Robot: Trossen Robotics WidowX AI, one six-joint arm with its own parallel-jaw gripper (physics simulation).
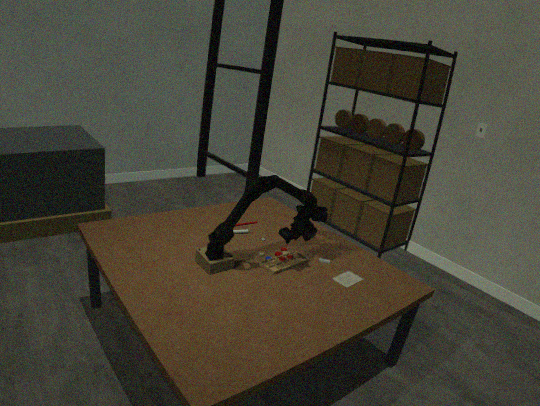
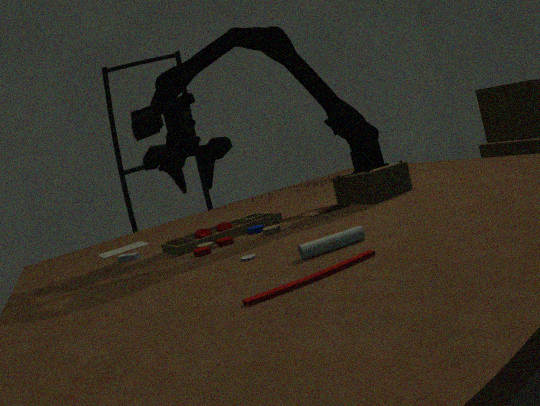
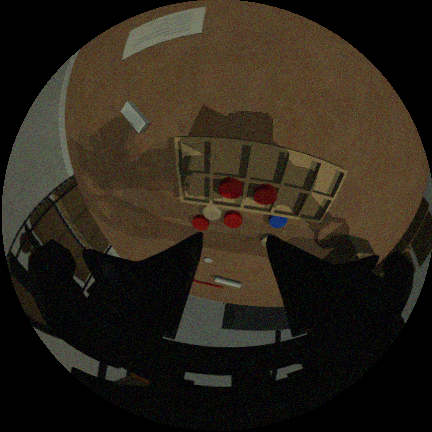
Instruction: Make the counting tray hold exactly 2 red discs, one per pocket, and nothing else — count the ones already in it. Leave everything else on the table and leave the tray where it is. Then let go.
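The tan counting tray [image 1: 280,268] [image 2: 177,248] [image 3: 225,159] has two rows of pockets. Two red discs, one [image 2: 203,233] [image 3: 231,188] and another [image 2: 224,226] [image 3: 265,194], sit in neighbouring pockets of the row nearer my fingers. Beside the tray on the table lie two more red discs, one [image 2: 202,251] [image 3: 200,222] and another [image 2: 225,241] [image 3: 233,219], a blue disc [image 2: 255,229] [image 3: 278,221] and a pale disc [image 3: 212,212]. My gripper [image 2: 197,190] [image 3: 234,238] is open and empty, raised above the tray.
A white cylinder [image 1: 241,231] [image 2: 331,242] and a red rod [image 2: 310,278] [image 3: 208,284] lie on the table. A small white piece [image 2: 248,257] [image 3: 208,260], a pale block [image 2: 128,257] [image 3: 135,117] and a paper sheet [image 1: 347,278] [image 3: 167,29] lie around the tray.
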